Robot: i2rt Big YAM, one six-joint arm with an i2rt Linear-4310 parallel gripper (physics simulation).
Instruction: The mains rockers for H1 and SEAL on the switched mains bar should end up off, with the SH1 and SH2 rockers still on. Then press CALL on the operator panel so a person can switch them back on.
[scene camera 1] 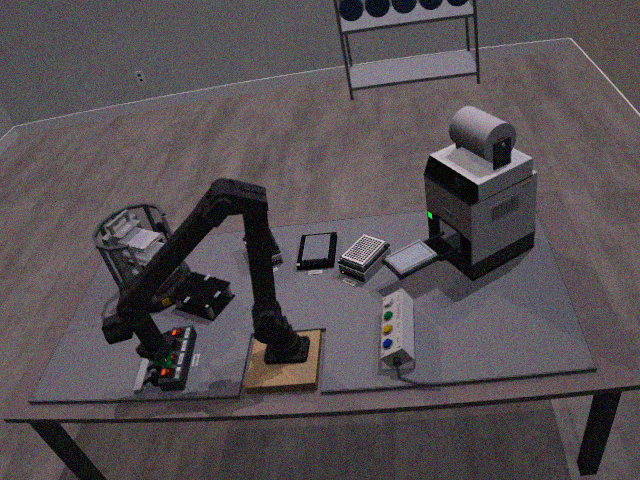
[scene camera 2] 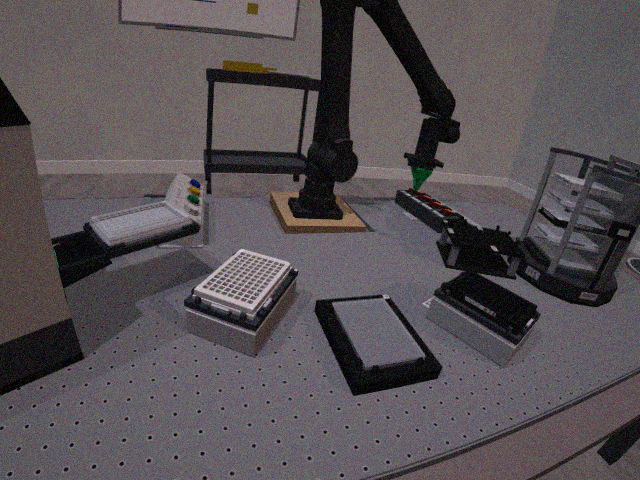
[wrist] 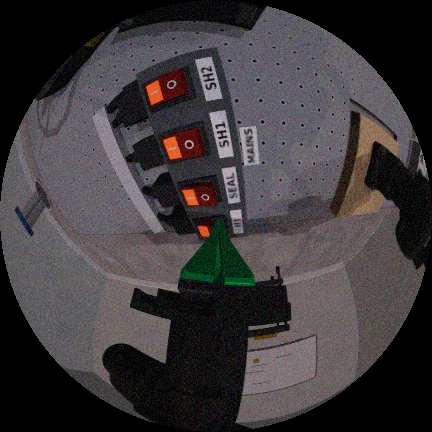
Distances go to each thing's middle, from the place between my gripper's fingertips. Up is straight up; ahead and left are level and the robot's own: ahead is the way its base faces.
My gripper is now 390 mm short of the rack carousel (scene camera 2: 583,269), 190 mm to the right of it and 90 mm below it. From my hand the other things lie so: plate tray (scene camera 2: 120,249) (360 mm ahead, 700 mm to the right, 40 mm above).
